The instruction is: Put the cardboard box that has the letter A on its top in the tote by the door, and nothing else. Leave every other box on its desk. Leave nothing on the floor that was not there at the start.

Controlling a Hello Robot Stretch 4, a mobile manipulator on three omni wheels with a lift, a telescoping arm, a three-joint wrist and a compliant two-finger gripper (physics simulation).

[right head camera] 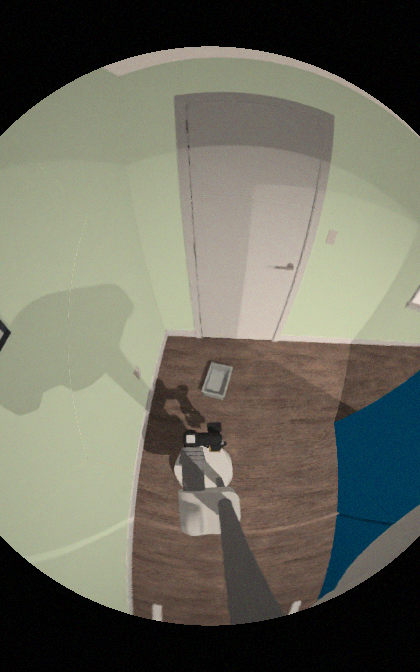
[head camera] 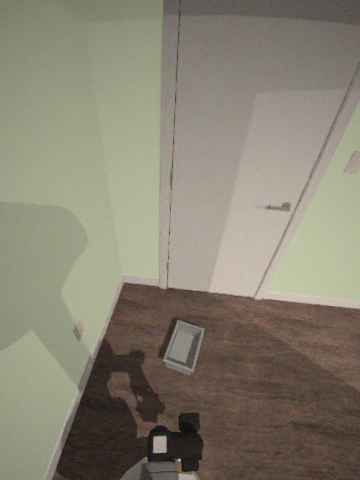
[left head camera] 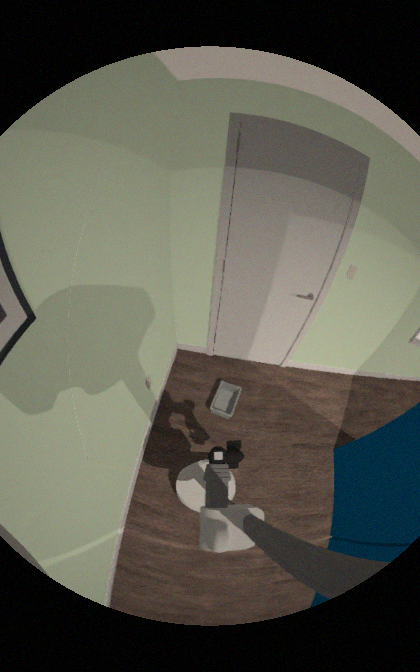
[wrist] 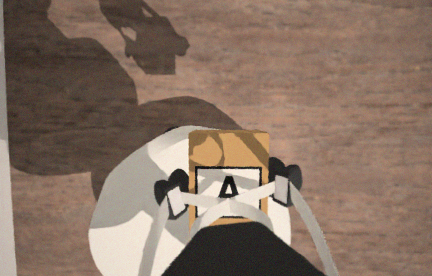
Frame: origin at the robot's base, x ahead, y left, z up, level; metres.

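Seen in the pictures: gripper, fingertip midpoint: (wrist: pixel 227 179).
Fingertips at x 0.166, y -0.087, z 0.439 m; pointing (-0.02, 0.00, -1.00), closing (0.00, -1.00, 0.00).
Observation:
Offsets run from my fingertips to a thing's top centre.
The cardboard box with the letter A @[dx +0.002, dy +0.000, dz +0.051 m] (wrist: pixel 229 152) is between the two black fingertips of my gripper (wrist: pixel 227 179) in the wrist view, label facing the camera. The gripper is shut on it and holds it above my round white base (wrist: pixel 115 240). In the head view a small orange part of the box (head camera: pixel 186 469) shows below the black wrist. The grey tote @[dx +0.580, dy -0.065, dz -0.346 m] (head camera: pixel 172 365) (left head camera: pixel 221 414) (right head camera: pixel 214 396) stands on the floor ahead of the gripper, near the door. Its inside shows no box. The gripper's fingers are mostly hidden in the head views.
The door (head camera: pixel 240 200) (left head camera: pixel 275 250) (right head camera: pixel 250 225) is behind the tote. A green wall (head camera: pixel 45 250) with a white baseboard runs close along the left. A blue panel (left head camera: pixel 375 490) (right head camera: pixel 375 460) stands on the right. My shadow falls on the floor and wall at left.

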